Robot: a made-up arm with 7 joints. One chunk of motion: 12 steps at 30 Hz.
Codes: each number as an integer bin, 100 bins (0 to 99) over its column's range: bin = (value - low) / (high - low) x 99, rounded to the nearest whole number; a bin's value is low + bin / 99 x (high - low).
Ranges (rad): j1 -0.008..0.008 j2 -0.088..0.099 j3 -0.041..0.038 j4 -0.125..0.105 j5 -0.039..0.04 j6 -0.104..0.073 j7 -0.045..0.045
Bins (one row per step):
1: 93 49 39 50 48 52 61
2: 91 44 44 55 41 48 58
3: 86 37 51 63 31 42 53
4: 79 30 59 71 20 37 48
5: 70 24 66 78 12 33 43
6: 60 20 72 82 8 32 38
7: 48 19 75 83 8 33 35
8: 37 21 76 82 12 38 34
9: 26 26 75 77 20 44 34
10: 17 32 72 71 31 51 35
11: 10 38 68 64 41 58 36
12: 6 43 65 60 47 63 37
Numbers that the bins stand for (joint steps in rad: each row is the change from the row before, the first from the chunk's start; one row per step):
1: 0.00703 0.00456 -0.00988 -0.00884 -0.00070 -0.01103 0.01045
2: 0.00671 -0.00489 -0.00589 0.00278 -0.00628 -0.01818 0.00773
3: 0.00590 -0.01811 -0.00030 0.02136 -0.01426 -0.02891 0.00318
4: 0.00477 -0.03133 0.00608 0.03995 -0.02304 -0.03785 -0.00136
5: 0.00331 -0.04267 0.01167 0.05621 -0.02942 -0.04500 -0.00591
6: 0.00170 -0.05022 0.01645 0.06551 -0.03262 -0.04679 -0.01045
7: -0.00024 -0.05211 0.01885 0.06783 -0.03262 -0.04500 -0.01318
8: -0.00202 -0.04833 0.01965 0.06551 -0.02942 -0.03606 -0.01409
9: -0.00380 -0.03889 0.01885 0.05389 -0.02304 -0.02533 -0.01409
10: -0.00525 -0.02756 0.01645 0.03995 -0.01426 -0.01282 -0.01318
11: -0.00638 -0.01622 0.01326 0.02369 -0.00628 -0.00030 -0.01227
12: -0.00703 -0.00678 0.01087 0.01439 -0.00149 0.00864 -0.01136

